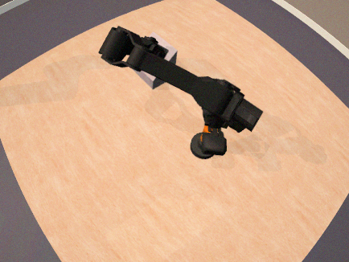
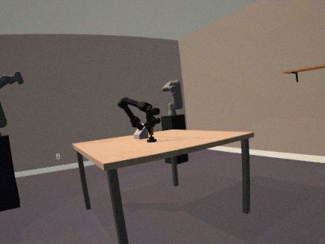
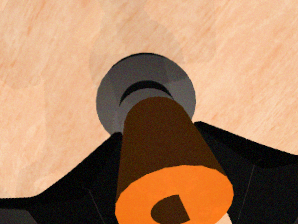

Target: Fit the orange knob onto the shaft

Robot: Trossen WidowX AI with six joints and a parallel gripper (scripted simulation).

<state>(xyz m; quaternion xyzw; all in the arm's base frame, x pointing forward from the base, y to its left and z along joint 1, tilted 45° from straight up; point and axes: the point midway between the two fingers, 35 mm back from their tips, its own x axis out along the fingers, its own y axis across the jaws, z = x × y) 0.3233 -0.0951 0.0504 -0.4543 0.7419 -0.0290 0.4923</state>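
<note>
Now: the orange knob 2 cm above my gripper tip. The rest, counted from my gripper tip: round pedestal 4 cm below, 1 cm behind.
</note>
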